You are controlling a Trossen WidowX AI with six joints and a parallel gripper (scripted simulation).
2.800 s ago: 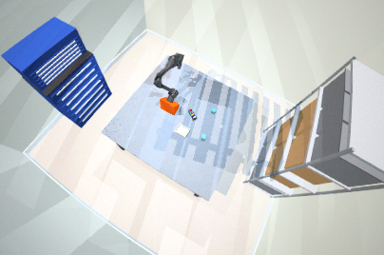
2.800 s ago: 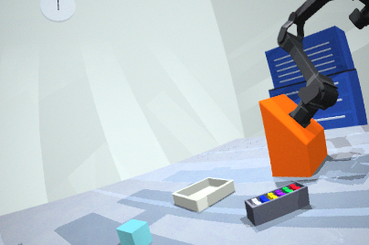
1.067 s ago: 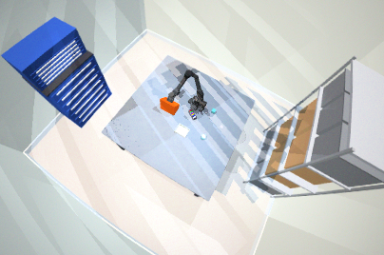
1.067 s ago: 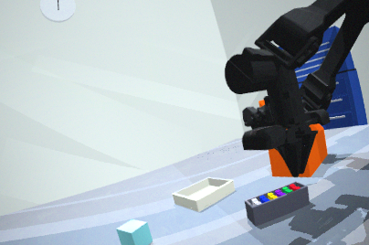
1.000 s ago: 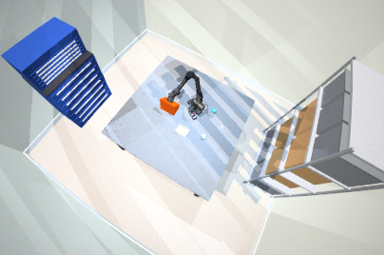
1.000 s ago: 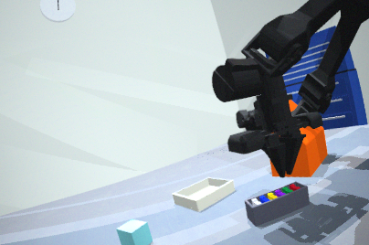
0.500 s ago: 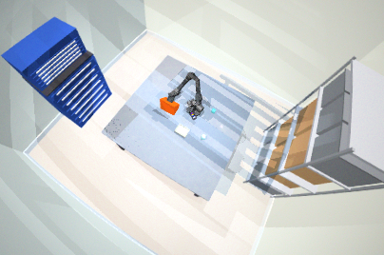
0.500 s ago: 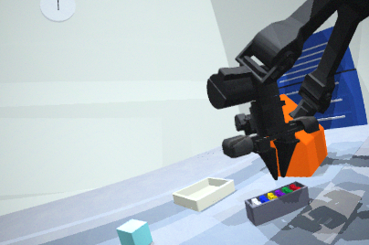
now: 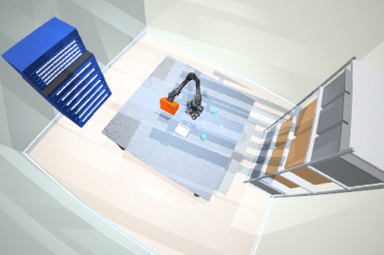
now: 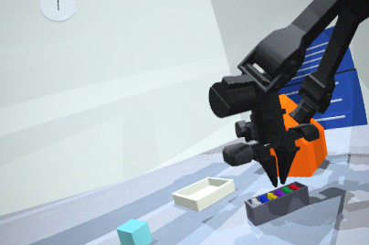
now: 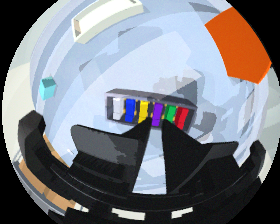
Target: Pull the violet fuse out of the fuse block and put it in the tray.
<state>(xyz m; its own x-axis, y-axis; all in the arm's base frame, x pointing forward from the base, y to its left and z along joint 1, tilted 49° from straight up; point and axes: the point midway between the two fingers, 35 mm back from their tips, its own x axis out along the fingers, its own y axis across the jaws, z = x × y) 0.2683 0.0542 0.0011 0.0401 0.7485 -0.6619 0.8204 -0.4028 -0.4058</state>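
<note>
My gripper tip is now 30 mm above the violet fuse. Round my gripper tip: cyan cube (220 mm ahead, 190 mm to the right, 30 mm below); then cream tray (230 mm to the right, 50 mm below, 10 mm behind).
</note>
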